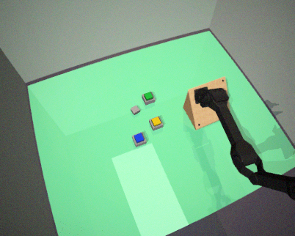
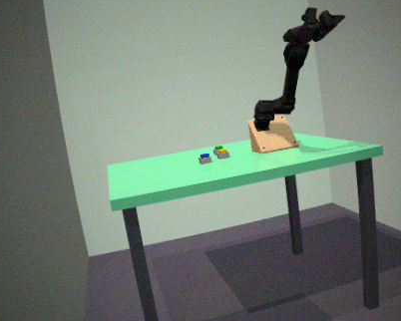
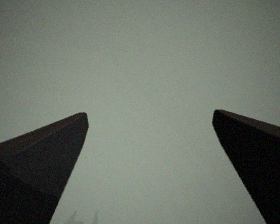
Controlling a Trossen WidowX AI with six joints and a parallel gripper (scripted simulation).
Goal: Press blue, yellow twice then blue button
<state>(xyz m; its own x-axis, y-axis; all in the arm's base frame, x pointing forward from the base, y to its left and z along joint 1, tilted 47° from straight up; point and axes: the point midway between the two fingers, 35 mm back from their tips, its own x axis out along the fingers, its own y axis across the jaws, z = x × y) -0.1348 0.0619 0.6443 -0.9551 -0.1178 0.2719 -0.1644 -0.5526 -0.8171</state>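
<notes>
The blue button is 50 cm ahead of my gripper tip, 48 cm below it and 45 cm to the right of it. Also, from my gripper tip: green button (64 cm to the right, 48 cm below, 39 cm ahead).
</notes>
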